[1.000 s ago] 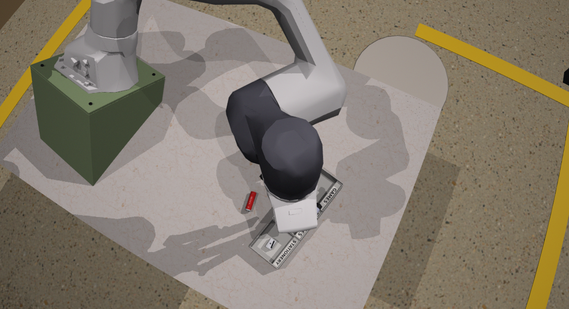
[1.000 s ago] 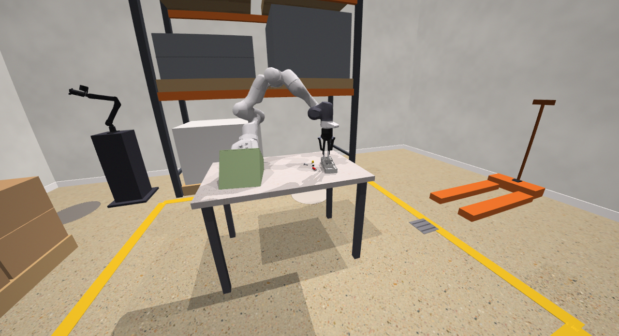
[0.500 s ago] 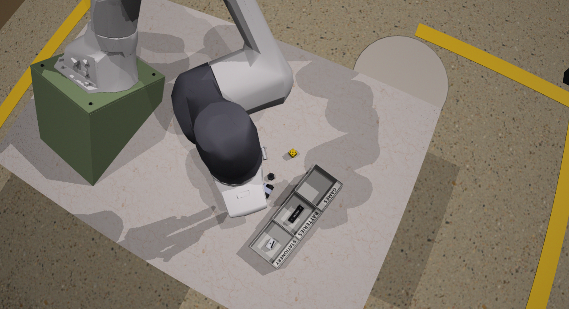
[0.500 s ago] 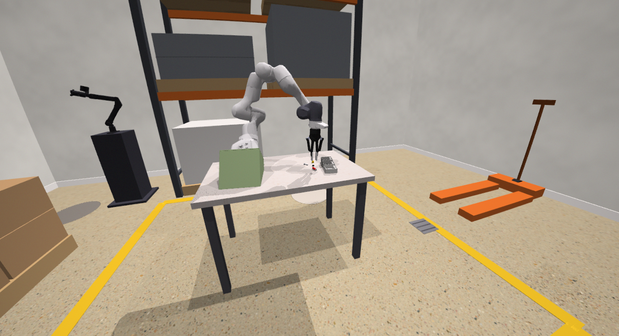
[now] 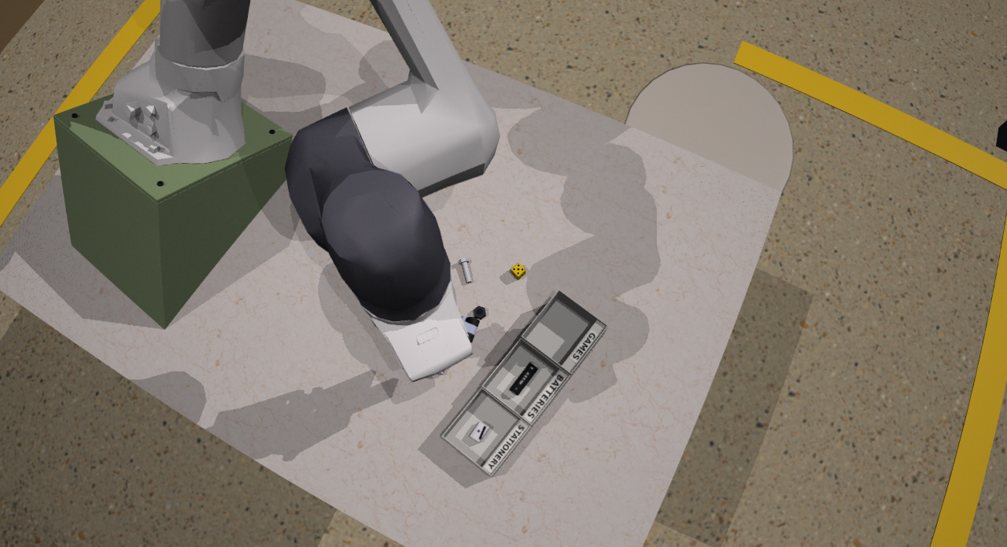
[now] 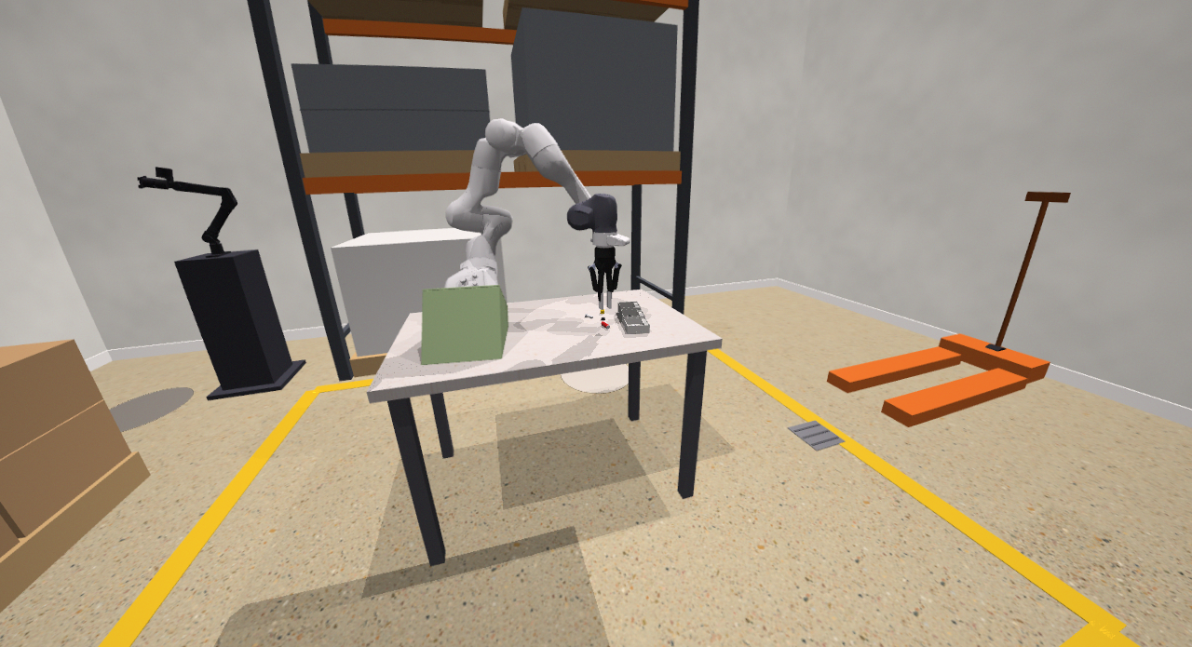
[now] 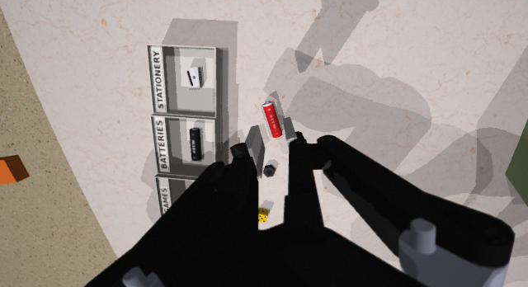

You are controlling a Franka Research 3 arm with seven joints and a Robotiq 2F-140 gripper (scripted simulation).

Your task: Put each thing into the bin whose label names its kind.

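My hand is 10 cm above the red battery. The rest, counted from my hand: black nut 10 cm below, 8 cm to the left, 2 cm ahead; silver bolt 13 cm to the left, 10 cm below, 3 cm behind; black battery 12 cm ahead, 9 cm below, 2 cm to the left.
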